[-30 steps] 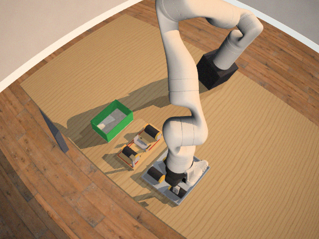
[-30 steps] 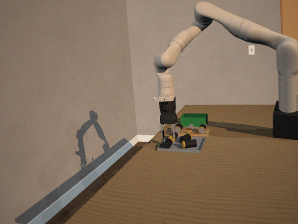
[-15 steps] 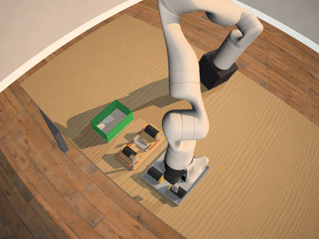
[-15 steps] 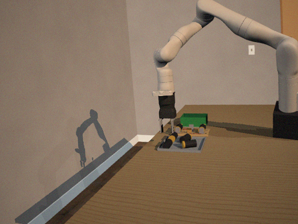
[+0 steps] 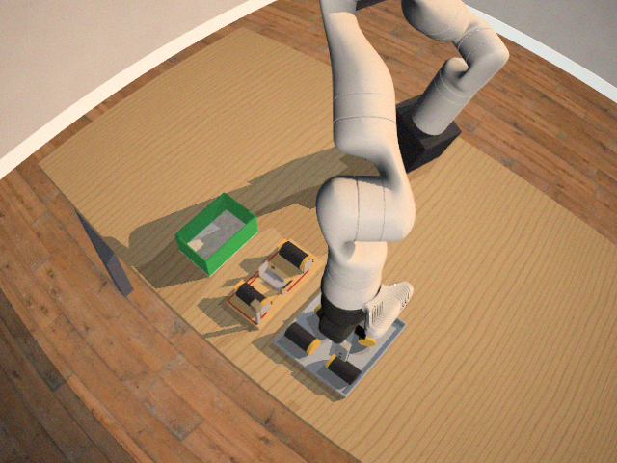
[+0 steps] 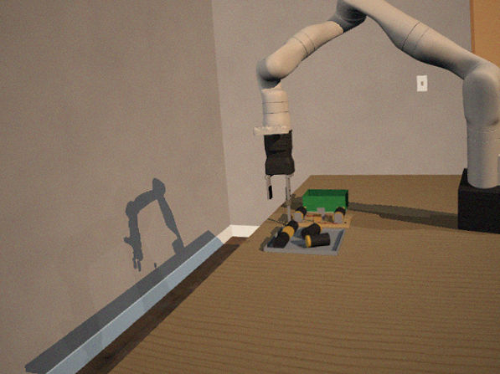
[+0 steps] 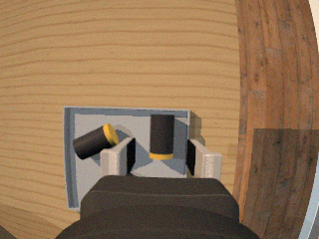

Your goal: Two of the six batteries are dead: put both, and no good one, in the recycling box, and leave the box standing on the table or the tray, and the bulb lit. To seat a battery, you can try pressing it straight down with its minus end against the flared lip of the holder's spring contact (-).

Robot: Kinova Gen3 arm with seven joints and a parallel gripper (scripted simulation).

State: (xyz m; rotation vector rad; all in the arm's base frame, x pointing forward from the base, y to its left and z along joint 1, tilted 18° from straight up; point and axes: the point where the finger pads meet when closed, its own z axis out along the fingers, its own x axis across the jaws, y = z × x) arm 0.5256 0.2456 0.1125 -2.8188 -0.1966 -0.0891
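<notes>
My gripper is now 5 cm past the grey tray, 6 cm to the left of it and 15 cm above it. Round my hand: green recycling box (39 cm to the right, 14 cm below).
</notes>
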